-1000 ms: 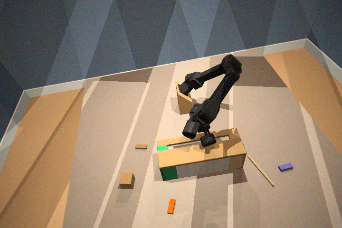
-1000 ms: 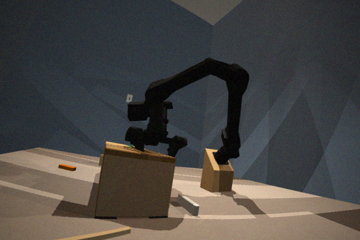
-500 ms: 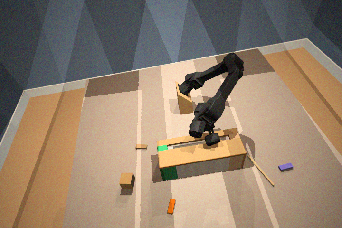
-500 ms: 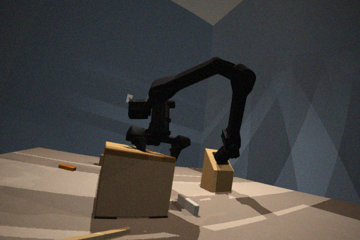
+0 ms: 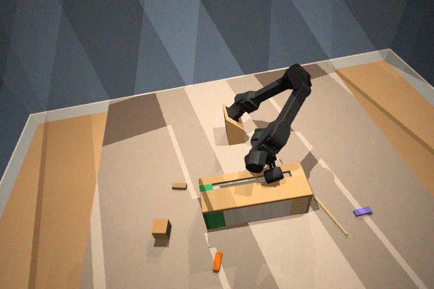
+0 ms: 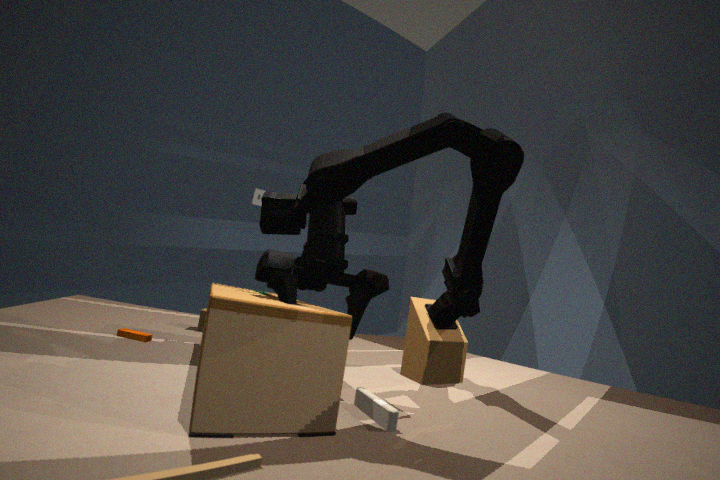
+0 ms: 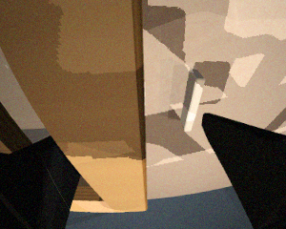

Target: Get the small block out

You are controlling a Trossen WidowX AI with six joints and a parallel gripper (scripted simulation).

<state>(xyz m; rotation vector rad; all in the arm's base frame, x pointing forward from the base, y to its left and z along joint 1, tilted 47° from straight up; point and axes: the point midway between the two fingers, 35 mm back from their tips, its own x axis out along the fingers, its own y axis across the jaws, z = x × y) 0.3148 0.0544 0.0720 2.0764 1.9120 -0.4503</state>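
My gripper tip is 6 cm short of the small tan block and 1 cm to the right of it. From my gripper tip the other things lie so: thin stick (18 cm ahead, 16 cm to the left, 9 cm below).
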